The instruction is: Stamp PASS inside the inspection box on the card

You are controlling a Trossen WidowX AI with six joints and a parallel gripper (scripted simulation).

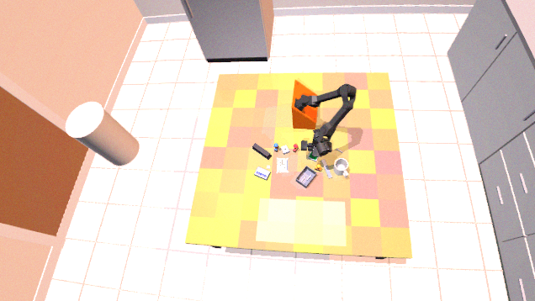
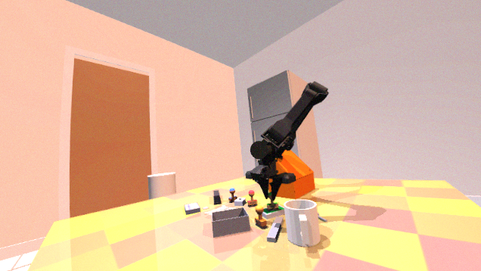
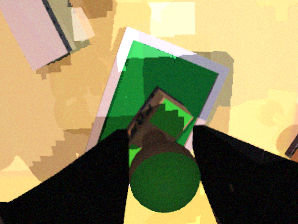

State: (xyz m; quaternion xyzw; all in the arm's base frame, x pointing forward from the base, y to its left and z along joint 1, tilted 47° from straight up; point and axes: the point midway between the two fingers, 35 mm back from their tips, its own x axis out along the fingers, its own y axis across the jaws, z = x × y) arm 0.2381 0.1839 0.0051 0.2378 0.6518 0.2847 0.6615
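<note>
My gripper tip is 5 cm above the green ink pad and 1 cm past it. The rest, counted from my gripper tip: grey bar 8 cm to the left, 8 cm ahead, 5 cm below; green-knobbed PASS stamp 2 cm below, 1 cm behind; orange-knobbed stamp 9 cm ahead, 3 cm to the left, 3 cm below.
</note>
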